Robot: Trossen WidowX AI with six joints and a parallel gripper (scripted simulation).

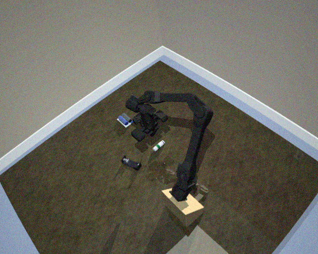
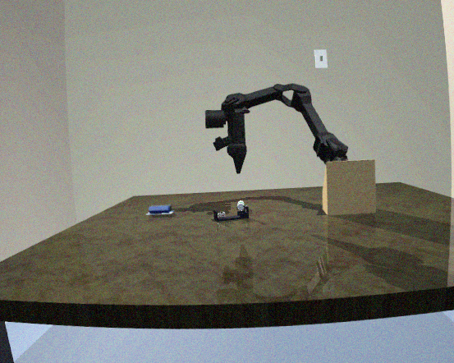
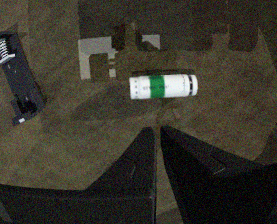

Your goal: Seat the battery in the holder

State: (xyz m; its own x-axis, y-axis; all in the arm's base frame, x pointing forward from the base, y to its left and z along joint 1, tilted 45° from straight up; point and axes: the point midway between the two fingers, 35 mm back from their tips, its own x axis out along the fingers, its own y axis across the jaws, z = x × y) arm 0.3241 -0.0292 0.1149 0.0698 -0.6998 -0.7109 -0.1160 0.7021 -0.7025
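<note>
Now: gripper tip 11 cm above the white battery and 2 cm to the left of it.
</note>
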